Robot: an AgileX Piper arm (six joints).
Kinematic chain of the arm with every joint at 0, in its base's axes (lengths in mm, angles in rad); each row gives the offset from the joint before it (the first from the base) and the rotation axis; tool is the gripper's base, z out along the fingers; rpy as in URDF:
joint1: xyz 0 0 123 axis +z
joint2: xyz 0 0 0 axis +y
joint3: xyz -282.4 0 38.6 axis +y
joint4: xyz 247.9 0 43.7 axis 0.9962 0 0.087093
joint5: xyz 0 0 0 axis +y
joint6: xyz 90.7 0 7.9 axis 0.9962 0 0.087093
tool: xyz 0 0 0 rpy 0 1.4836 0
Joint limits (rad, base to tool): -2.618..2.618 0..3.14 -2.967..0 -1.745..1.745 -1.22..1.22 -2.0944..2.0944
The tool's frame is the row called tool.
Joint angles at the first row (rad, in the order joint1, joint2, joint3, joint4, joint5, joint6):
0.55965 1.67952 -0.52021 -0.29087 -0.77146 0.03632
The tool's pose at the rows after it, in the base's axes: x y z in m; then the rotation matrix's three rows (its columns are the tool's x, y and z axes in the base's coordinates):
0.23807, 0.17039, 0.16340; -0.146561, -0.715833, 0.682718; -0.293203, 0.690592, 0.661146; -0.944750, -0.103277, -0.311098
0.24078, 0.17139, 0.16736; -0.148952, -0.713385, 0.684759; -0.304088, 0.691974, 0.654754; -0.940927, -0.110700, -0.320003
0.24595, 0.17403, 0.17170; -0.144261, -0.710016, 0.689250; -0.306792, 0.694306, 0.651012; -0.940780, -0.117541, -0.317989
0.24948, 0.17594, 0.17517; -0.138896, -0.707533, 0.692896; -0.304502, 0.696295, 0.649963; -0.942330, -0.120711, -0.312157
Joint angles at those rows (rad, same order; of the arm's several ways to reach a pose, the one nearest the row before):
0.55965 1.67020 -0.52020 -0.29087 -0.76126 0.03843
0.55966 1.65981 -0.53821 -0.29307 -0.72386 0.03936
0.55965 1.65982 -0.56598 -0.29308 -0.69846 0.03937
0.55966 1.65981 -0.58498 -0.29307 -0.68578 0.04084

